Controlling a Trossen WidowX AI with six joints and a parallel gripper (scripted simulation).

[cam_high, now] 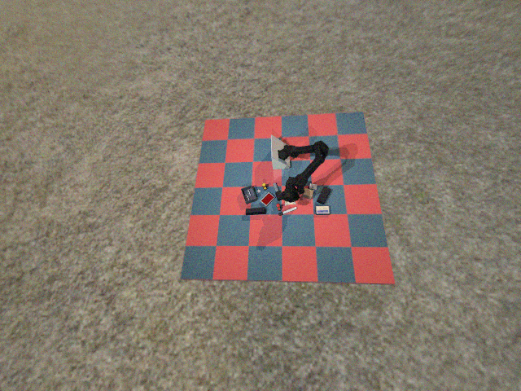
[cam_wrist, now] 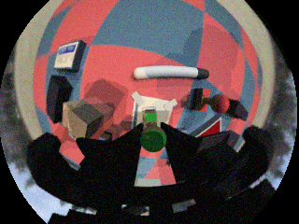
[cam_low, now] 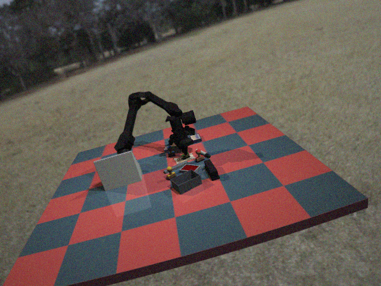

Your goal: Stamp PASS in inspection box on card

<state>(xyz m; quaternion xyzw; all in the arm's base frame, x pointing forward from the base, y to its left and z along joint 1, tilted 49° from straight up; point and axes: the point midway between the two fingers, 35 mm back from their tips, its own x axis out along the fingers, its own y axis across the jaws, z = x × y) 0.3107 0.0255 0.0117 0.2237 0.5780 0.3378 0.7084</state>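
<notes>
The card lies 10 mm behind my gripper tip and 30 mm below it. From my gripper tip the other things lie so: cardboard box 20 mm behind, 130 mm to the left; red-knobbed stamp 60 mm ahead, 80 mm to the right, 10 mm below; white pen 90 mm ahead, 40 mm to the right, 20 mm below.
</notes>
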